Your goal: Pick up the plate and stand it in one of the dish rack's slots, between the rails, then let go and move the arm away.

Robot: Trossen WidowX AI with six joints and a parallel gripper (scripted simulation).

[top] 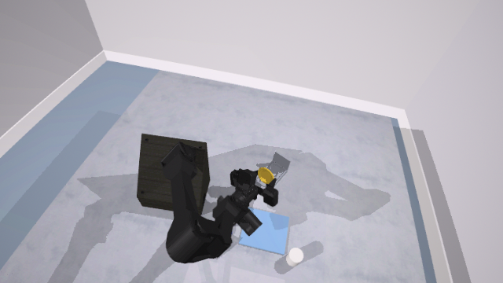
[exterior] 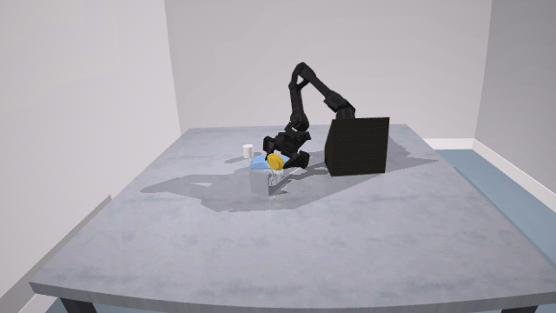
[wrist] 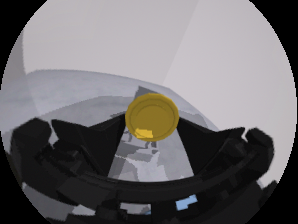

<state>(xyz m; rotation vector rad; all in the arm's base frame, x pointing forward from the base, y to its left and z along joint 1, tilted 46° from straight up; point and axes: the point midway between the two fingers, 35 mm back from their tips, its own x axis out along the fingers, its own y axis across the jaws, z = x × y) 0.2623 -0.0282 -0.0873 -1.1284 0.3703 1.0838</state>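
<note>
My gripper tip is now 5 cm above the dish rack, 4 cm to the right of it and 2 cm short of it. The rest, counted from my gripper tip: blue utensil: 17 cm to the right, 9 cm behind, 7 cm below; then white cup: 25 cm to the right, 14 cm ahead, 5 cm below; then yellow plate: 1 cm to the right.
</note>
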